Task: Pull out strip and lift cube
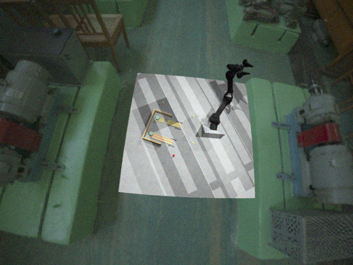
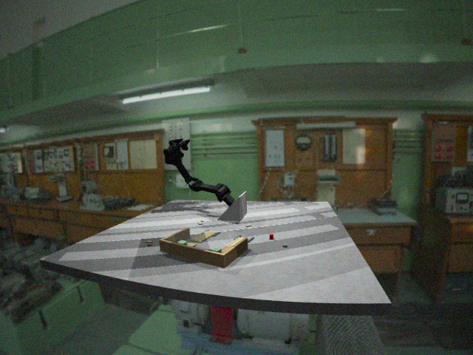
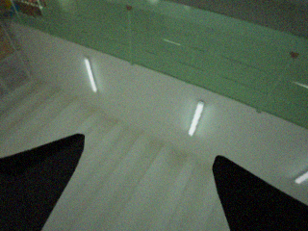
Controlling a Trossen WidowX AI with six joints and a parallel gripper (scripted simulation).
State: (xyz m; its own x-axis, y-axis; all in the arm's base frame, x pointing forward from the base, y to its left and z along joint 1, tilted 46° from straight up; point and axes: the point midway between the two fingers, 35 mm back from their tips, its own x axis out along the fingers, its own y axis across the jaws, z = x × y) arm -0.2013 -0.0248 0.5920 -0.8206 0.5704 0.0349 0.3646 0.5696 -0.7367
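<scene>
My gripper tip is 53 cm short of the red piece, 74 cm to the right of it and 50 cm above it.
</scene>
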